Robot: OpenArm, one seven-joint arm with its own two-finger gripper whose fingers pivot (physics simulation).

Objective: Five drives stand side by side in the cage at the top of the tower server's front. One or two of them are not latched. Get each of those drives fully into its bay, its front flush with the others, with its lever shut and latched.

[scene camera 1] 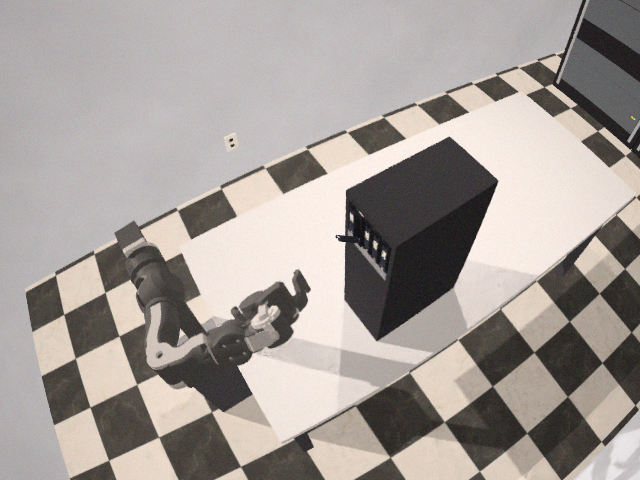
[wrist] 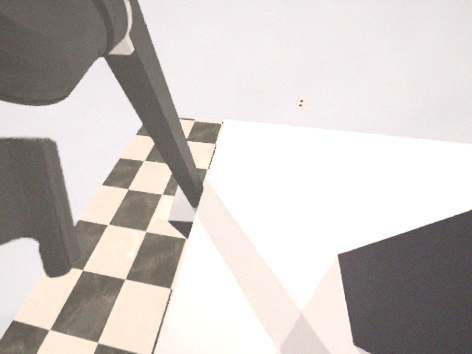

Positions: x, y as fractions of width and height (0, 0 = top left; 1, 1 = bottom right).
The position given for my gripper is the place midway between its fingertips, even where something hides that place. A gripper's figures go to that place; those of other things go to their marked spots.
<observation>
My gripper (scene camera 1: 0.42, 0.62) is 94 cm from the lens. A black tower server (scene camera 1: 0.67, 0.43) is 96 cm from the lens. A dark post (scene camera 1: 0.30, 0.68) is 144 cm from the lens. A pedestal (scene camera 1: 0.35, 0.81): 188 cm from the lens. The marked spots on the pedestal and the black tower server are 122 cm apart.
</observation>
